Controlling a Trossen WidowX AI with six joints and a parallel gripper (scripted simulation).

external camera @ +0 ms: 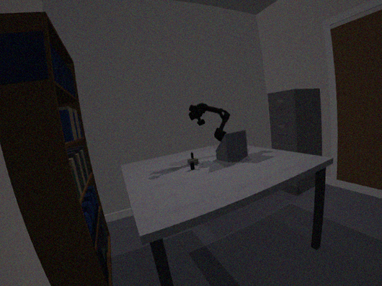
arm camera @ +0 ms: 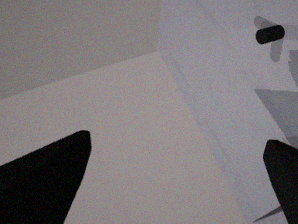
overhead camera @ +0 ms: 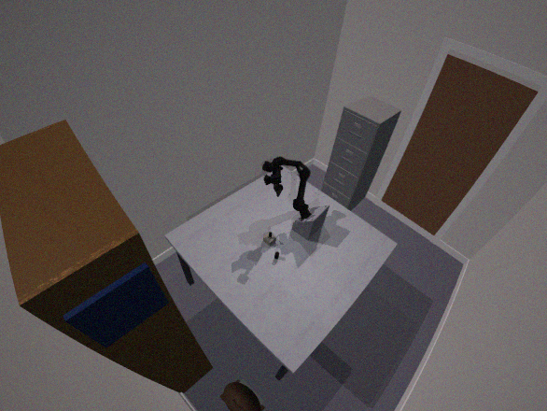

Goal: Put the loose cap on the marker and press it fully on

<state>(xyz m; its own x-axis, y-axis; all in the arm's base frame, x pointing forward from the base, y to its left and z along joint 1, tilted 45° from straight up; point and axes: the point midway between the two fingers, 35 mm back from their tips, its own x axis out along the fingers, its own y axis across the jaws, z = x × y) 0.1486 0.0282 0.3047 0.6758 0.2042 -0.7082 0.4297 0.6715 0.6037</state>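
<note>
Right now the dark cap is 180 mm ahead of my gripper tip, 200 mm to the left of it and 330 mm below it. Round my gripper tip: pale block (110 mm ahead, 70 mm to the left, 340 mm below).
</note>
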